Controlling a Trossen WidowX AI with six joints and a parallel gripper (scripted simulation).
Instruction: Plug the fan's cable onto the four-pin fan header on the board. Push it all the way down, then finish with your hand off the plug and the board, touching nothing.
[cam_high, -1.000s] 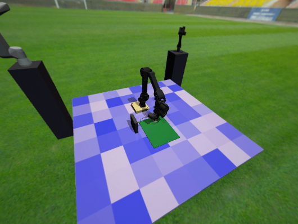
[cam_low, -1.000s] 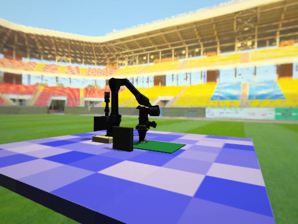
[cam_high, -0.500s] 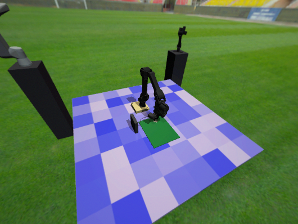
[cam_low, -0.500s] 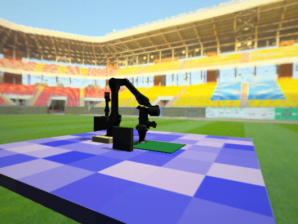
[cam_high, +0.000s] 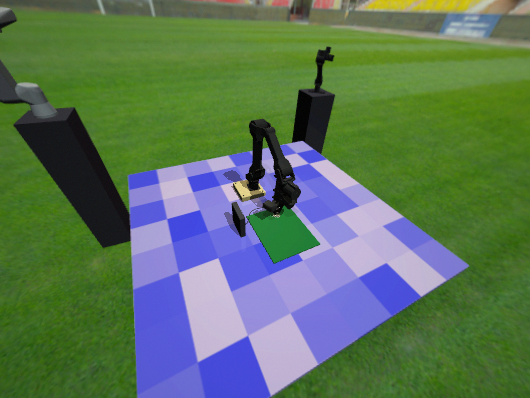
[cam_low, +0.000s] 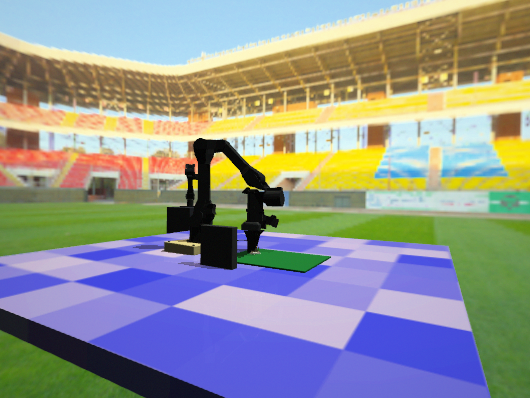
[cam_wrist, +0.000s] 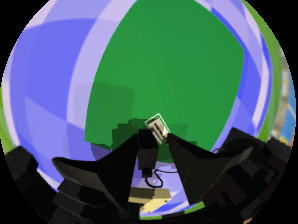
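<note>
The black plug is 1 cm behind my gripper tip and 1 cm above it. From my gripper tip the other things lie so: black fan: 2 cm ahead, 20 cm to the right, 4 cm above; then green board: 10 cm ahead, 2 cm to the right, 3 cm below; then pale header: 1 cm ahead, 1 cm to the right, 2 cm below.
</note>
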